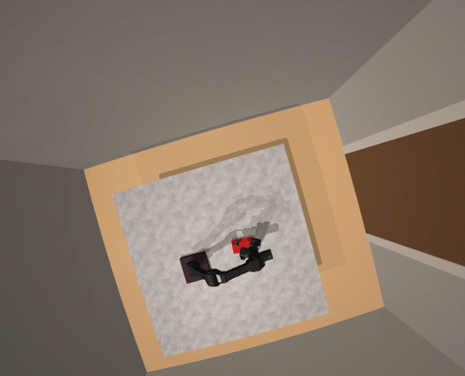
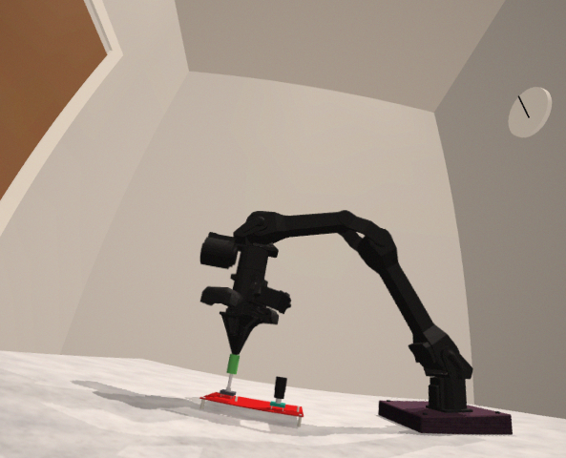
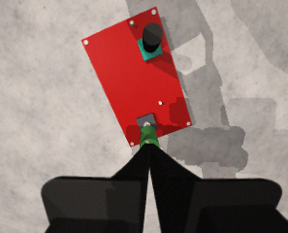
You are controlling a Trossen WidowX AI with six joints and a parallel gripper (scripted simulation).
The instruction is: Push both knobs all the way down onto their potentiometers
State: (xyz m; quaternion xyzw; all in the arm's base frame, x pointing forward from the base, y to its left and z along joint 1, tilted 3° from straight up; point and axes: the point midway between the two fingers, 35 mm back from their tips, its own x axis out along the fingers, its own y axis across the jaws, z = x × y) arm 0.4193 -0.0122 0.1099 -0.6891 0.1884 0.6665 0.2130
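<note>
Now: gripper tip 10 mm above the green knob. From my gripper tip the other things lie so: black knob 80 mm behind, 50 mm to the left, 40 mm below.
</note>
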